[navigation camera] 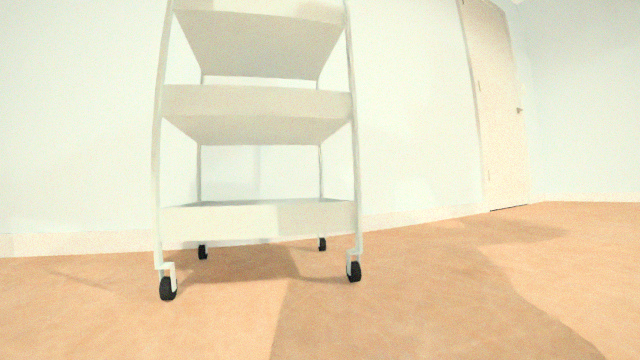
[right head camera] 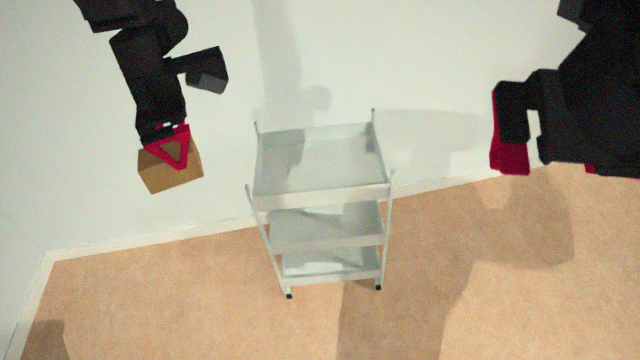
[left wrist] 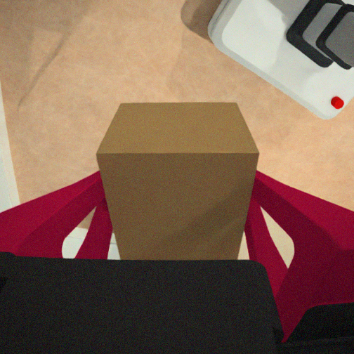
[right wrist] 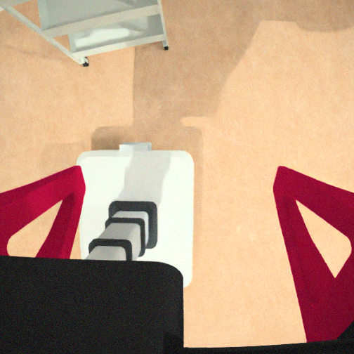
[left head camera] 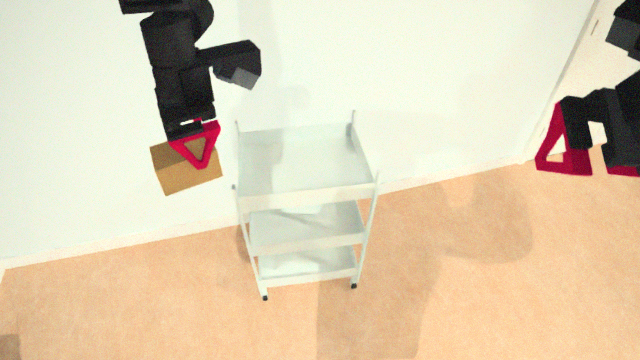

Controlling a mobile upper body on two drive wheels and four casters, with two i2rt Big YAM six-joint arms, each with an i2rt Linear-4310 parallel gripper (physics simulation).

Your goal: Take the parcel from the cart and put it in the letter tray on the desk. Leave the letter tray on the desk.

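Places are measured from the left arm's base along level axes (x up, y right, z ahead), in metres.
Pixels of known places: left gripper, fingertip midpoint: [right head camera: 180, 157] [left head camera: 197, 155]; right gripper, fingertip midpoint: [right head camera: 539, 163] [left head camera: 573, 166].
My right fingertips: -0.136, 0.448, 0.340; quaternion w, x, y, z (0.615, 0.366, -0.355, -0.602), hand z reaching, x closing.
Observation:
Behind a point stands the place of what it marks, as x, y, z.
The parcel, a brown box [left head camera: 190, 177] @[-0.257, -0.009, 0.429] [right head camera: 172, 179] @[-0.260, -0.010, 0.428] [left wrist: 177, 205], is held between the red fingers of my left gripper [left head camera: 194, 159] @[-0.248, -0.006, 0.465] [right head camera: 172, 160] @[-0.248, -0.006, 0.465] [left wrist: 178, 176], which is shut on it. In both head views it hangs in the air to the left of the cart. The cart [left head camera: 305, 196] @[-0.707, 0.132, 0.800] [right head camera: 320, 196] @[-0.707, 0.137, 0.801] [right wrist: 105, 22] [navigation camera: 257, 102] @[-0.985, 0.134, 0.801] is pale grey-white with three tray shelves; no parcel shows on its top shelf. My right gripper [left head camera: 598, 171] [right head camera: 557, 171] @[-0.136, 0.448, 0.340] [right wrist: 178, 176] is open and empty, far to the right of the cart. The desk and the letter tray do not show in these views.
The cart stands on black casters near a white wall [left head camera: 425, 60] @[-0.560, 0.638, 1.501] [right head camera: 440, 60] @[-0.577, 0.593, 1.487] [navigation camera: 415, 100] @[-0.635, 0.958, 1.600]. My white base [left wrist: 255, 45] [right wrist: 172, 200] shows in both wrist views. A closed door [navigation camera: 500, 125] @[-0.682, 1.955, 1.888] is at the right in the navigation view.

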